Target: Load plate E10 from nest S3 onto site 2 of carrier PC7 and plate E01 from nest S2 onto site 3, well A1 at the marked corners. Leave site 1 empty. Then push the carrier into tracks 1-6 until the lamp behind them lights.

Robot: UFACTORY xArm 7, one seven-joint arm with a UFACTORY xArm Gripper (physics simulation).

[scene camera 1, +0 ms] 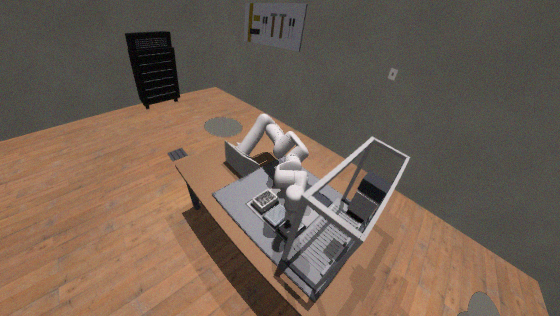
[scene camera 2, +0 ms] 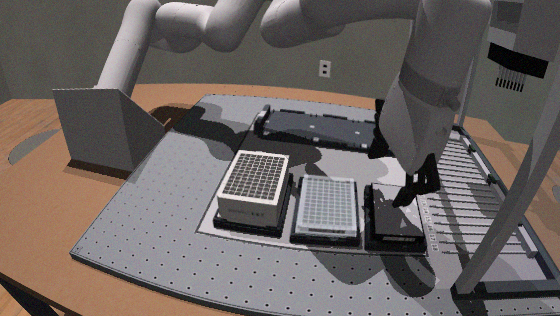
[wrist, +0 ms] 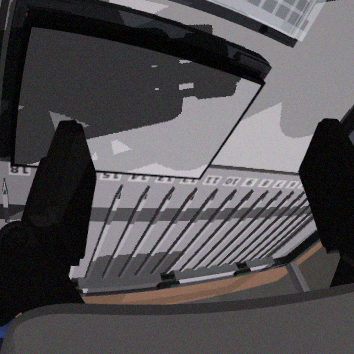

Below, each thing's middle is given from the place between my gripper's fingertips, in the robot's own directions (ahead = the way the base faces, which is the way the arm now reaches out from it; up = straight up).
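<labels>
The clear well plate (scene camera 2: pixel 327 208) is there, and my gripper sits 8 cm past it and 5 cm above it. Counting from my hand, there's a black carrier (scene camera 2: pixel 291 126) that's 8 cm behind and 26 cm to the left, and 6 cm below. The pipetting head (scene camera 2: pixel 517 43), again from my hand, is 13 cm to the left, 25 cm ahead and 26 cm above.
</labels>
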